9 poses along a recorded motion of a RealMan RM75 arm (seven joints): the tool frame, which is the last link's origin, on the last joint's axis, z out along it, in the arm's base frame.
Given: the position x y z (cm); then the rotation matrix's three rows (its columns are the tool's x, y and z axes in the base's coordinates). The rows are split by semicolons.
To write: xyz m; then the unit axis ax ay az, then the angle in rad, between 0 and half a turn. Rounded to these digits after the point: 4 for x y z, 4 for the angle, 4 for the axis.
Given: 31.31 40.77 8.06; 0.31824 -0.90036 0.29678; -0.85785 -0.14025 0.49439; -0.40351 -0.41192 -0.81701
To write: 0.3131 0.4077 0.0806 -0.7908 0.6110 0.0371 2.5314
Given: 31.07 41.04 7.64; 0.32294 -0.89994 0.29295; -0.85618 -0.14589 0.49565; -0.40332 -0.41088 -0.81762
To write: 0.3107 0.4104 0.0764 -0.7925 0.6087 0.0383 2.5327
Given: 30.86 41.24 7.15; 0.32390 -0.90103 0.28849; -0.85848 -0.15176 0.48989; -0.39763 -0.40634 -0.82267
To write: 0.3086 0.4124 0.0715 -0.7935 0.6074 0.0377 2.5415
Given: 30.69 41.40 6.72; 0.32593 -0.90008 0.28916; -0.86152 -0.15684 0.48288; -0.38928 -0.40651 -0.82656
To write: 0.3069 0.4140 0.0672 -0.7946 0.6061 0.0344 2.5476
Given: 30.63 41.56 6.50; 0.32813 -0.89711 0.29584; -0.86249 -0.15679 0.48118; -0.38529 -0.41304 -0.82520
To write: 0.3063 0.4156 0.0650 -0.7951 0.6057 0.0308 2.5444
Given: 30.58 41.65 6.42; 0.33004 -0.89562 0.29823; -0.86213 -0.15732 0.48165; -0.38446 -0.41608 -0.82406
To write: 0.3058 0.4165 0.0642 -0.7956 0.6050 0.0297 2.5422
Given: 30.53 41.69 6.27; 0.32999 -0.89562 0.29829; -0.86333 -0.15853 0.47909; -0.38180 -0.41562 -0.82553
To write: 0.3053 0.4169 0.0627 -0.7958 0.6049 0.0287 2.5446
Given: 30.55 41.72 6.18; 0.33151 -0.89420 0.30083; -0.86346 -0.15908 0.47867; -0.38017 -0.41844 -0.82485
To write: 0.3055 0.4172 0.0618 -0.7962 0.6044 0.0273 2.5431
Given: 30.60 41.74 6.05; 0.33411 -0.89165 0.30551; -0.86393 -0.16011 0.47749; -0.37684 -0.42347 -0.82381
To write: 0.3060 0.4174 0.0605 -0.7969 0.6036 0.0245 2.5408
